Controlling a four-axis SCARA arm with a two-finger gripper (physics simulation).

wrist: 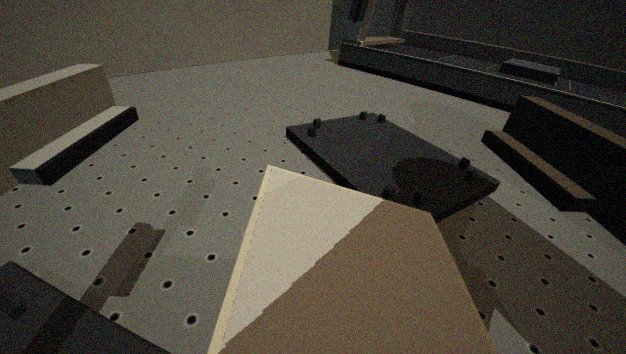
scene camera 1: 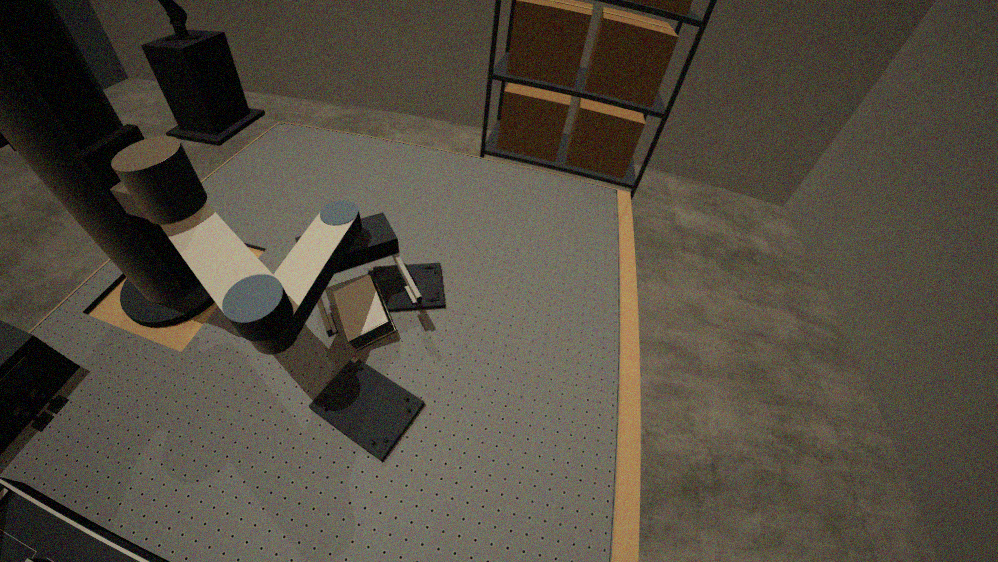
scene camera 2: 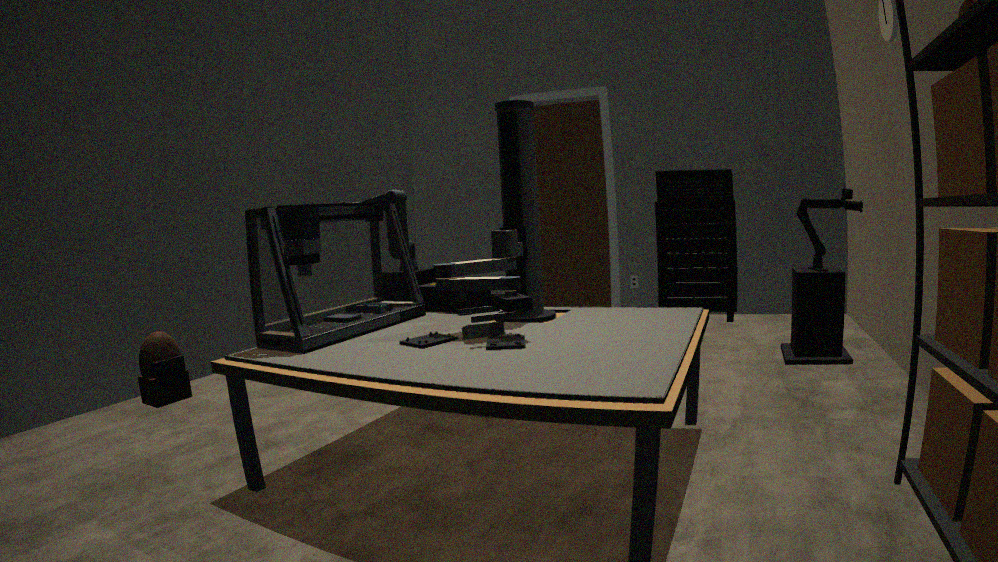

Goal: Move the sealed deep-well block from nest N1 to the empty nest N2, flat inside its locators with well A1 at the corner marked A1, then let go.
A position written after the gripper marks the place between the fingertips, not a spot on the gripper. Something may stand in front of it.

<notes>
The gripper (scene camera 1: 376, 316) holds nothing. Also in view: a deep-well block (scene camera 1: 364, 315). Also in view: a dark nest plate (wrist: 42, 311).
The deep-well block shows as well in the wrist view (wrist: 318, 261). The gripper is seen too in the wrist view (wrist: 317, 103) and in scene camera 2 (scene camera 2: 464, 315).
</notes>
